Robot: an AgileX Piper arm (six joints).
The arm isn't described. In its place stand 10 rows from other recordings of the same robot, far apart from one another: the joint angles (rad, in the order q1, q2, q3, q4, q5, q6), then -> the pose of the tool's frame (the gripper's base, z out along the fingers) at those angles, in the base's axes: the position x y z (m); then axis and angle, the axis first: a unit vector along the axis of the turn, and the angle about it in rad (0 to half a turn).
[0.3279, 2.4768, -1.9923, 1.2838, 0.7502, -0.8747] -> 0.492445, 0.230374, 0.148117, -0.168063, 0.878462, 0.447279, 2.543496
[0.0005, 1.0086, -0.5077, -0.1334, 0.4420, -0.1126] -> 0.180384, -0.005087, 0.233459, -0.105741, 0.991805, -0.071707, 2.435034
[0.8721, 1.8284, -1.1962, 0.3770, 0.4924, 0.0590] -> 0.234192, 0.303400, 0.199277, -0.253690, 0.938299, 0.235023, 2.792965
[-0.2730, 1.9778, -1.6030, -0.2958, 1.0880, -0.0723] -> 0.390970, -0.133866, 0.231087, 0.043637, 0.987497, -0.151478, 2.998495
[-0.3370, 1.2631, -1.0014, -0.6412, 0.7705, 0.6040] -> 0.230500, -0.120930, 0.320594, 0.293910, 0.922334, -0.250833, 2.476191
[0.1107, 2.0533, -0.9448, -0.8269, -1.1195, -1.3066] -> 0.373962, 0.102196, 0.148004, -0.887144, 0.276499, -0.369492, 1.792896
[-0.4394, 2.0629, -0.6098, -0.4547, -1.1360, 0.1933] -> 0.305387, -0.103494, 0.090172, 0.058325, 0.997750, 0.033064, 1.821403
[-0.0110, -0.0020, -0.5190, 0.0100, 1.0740, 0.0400] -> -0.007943, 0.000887, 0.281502, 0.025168, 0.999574, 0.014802, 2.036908
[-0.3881, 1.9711, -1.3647, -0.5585, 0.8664, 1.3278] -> 0.352842, -0.183952, 0.182401, 0.631022, 0.758305, -0.163661, 2.776747
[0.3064, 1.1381, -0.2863, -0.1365, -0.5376, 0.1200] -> 0.189899, 0.066728, 0.217060, -0.176434, 0.972127, 0.154399, 1.832256
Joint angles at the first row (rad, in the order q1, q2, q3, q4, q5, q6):
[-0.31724 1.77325 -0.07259 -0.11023 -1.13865 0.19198]
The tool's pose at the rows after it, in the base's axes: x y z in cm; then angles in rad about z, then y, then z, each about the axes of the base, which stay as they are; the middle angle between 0 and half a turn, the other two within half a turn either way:
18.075 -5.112 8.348 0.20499 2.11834 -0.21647
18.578 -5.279 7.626 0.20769 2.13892 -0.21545
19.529 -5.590 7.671 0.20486 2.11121 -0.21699
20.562 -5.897 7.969 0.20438 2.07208 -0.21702
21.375 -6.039 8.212 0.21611 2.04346 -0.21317
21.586 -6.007 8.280 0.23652 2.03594 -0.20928
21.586 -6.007 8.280 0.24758 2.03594 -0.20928
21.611 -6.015 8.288 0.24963 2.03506 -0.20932
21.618 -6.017 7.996 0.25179 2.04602 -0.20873
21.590 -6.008 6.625 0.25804 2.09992 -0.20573
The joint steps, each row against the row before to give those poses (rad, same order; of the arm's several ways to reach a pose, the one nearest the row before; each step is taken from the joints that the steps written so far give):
[-0.00001 0.08855 -0.01339 0.01557 -0.00186 0.00000]
[0.00004 0.04735 -0.02408 0.00041 -0.00258 0.00001]
[-0.00003 0.01100 -0.03442 -0.00002 -0.00440 -0.00002]
[0.00097 -0.00002 -0.03580 -0.00103 -0.00348 0.00354]
[0.00529 0.00005 -0.02777 -0.00001 -0.00104 0.01482]
[0.00423 -0.00006 -0.00651 0.00001 -0.00098 0.02113]
[0.00000 0.00000 0.00000 0.00000 0.00000 0.01106]
[0.00000 0.00000 -0.00090 -0.00001 0.00001 0.00215]
[-0.00001 0.01428 -0.00211 -0.00001 -0.00115 0.00083]
[-0.00002 0.06501 -0.00983 -0.00001 -0.00100 0.00000]

